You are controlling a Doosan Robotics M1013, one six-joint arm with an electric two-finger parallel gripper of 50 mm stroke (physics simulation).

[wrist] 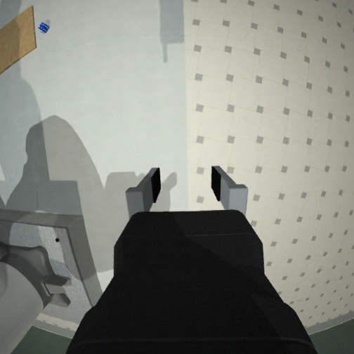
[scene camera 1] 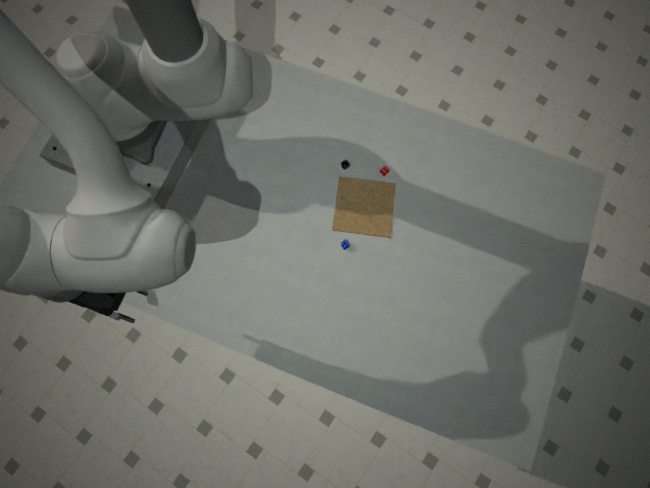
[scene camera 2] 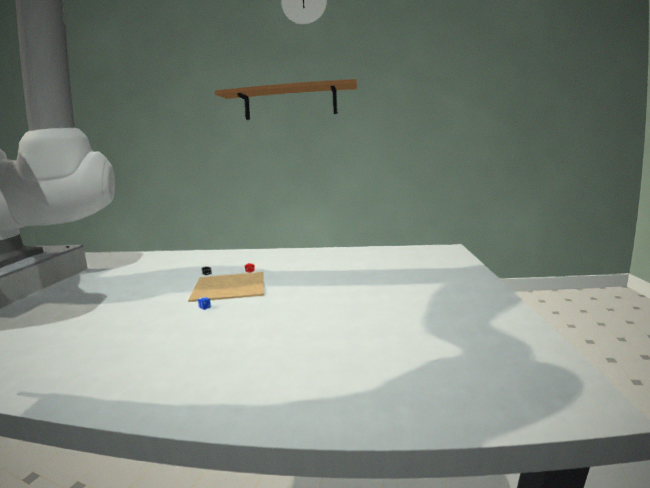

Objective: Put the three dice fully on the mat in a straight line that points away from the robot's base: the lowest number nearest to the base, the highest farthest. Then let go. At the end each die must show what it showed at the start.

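Where they show: gripper, fingertip midpoint: (scene camera 1: 136, 305); arm's base at its link origin: (scene camera 1: 130, 123).
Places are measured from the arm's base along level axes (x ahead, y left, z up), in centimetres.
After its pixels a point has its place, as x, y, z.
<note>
A brown square mat (scene camera 1: 364, 223) @(61.2, -5.6, -6.1) (scene camera 2: 227, 287) @(60.1, -3.1, -6.1) (wrist: 17, 42) lies on the table. A black die (scene camera 1: 344, 164) @(52.4, 7.2, -5.0) (scene camera 2: 206, 270) @(52.8, 6.6, -5.4) and a red die (scene camera 1: 384, 170) @(62.2, 8.6, -4.9) (scene camera 2: 249, 267) @(62.4, 7.9, -5.4) lie off the mat, beside the same edge; neither shows in the wrist view. A blue die (scene camera 1: 344, 244) @(58.2, -12.4, -4.9) (scene camera 2: 204, 303) @(58.7, -13.1, -5.4) (wrist: 44, 27) lies off the mat by the opposite edge. The pips are too small to read surely. My gripper (scene camera 1: 140, 306) @(23.4, -40.8, 9.3) (wrist: 185, 177) is open and empty, high over the table's edge near the base, far from the dice. It does not show in scene camera 2.
The robot's base plate (scene camera 2: 47, 267) @(15.0, 1.8, -2.2) (wrist: 70, 250) stands on the table (scene camera 1: 420, 315) @(79.5, -22.9, -6.5) (scene camera 2: 325, 341) @(79.5, -25.5, -6.5) at the left. The arm (scene camera 1: 120, 252) @(35.5, -36.5, 48.0) reaches over the left part of the table. A wall shelf (scene camera 2: 294, 87) hangs behind. Tiled floor (wrist: 280, 125) lies past the table's edge.
</note>
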